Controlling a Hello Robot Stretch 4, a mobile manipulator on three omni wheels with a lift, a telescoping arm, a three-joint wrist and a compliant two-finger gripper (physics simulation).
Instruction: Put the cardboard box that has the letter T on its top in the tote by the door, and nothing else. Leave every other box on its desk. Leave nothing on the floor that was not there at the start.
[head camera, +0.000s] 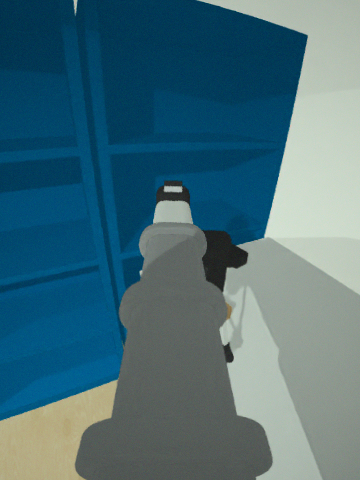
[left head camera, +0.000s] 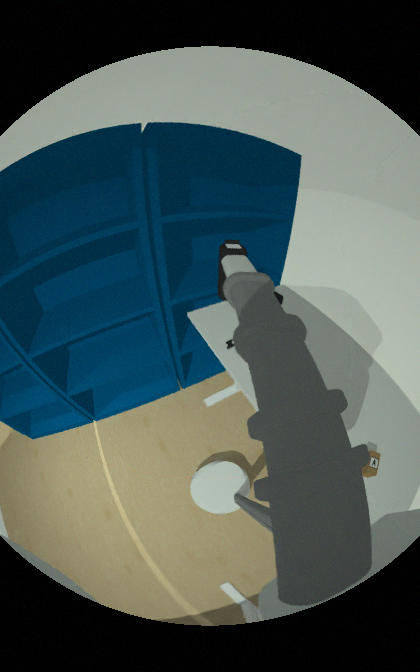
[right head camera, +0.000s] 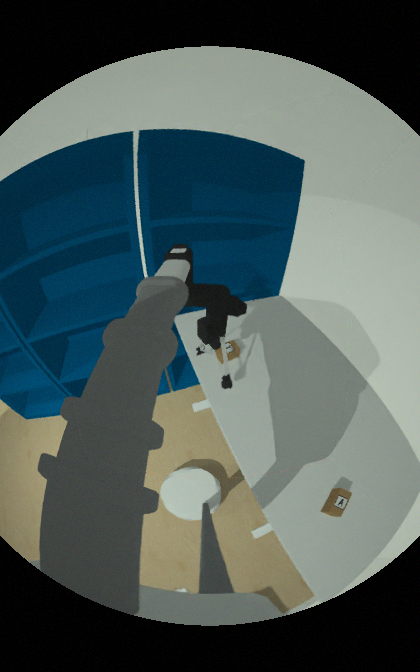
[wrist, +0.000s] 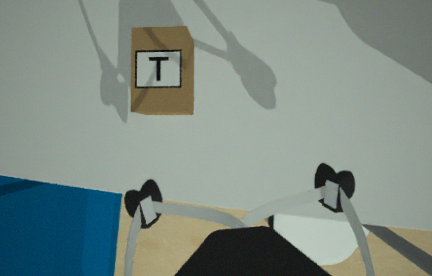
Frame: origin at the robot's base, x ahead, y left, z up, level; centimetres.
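Where they show: gripper, fingertip midpoint: (wrist: 236, 187).
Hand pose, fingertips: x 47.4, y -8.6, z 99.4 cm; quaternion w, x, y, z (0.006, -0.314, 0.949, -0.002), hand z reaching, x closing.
After its pixels a point has its place.
The cardboard box with the letter T (right head camera: 235, 353) (wrist: 187, 95) @[y -13.9, x 56.6, z 96.5 cm] lies flat on the white desk (right head camera: 240, 415) (wrist: 260, 150) @[y -12.8, x 46.4, z 92.3 cm], label up. A brown sliver of the box (head camera: 229, 311) @[y -19.1, x 59.7, z 96.2 cm] shows beside the arm in the head view. My gripper (right head camera: 214, 365) (wrist: 236, 187) @[y -8.6, x 47.4, z 99.4 cm] is open, fingers wide apart and nothing between them. In the wrist view its fingertips show below the box, toward the desk's edge, with the box upper left of the middle between them. The exact height above the desk is hard to tell. The tote does not show in these views.
A cardboard box with the letter A (left head camera: 369, 470) (right head camera: 331, 506) lies farther along the same desk. Blue shelving (head camera: 98, 125) @[y 25.2, x 91.7, z 148.5 cm] (left head camera: 156, 225) stands at the desk's far end. A round white stool-like top (left head camera: 215, 487) (right head camera: 186, 492) stands by the desk's long edge. A pale wall runs along the right.
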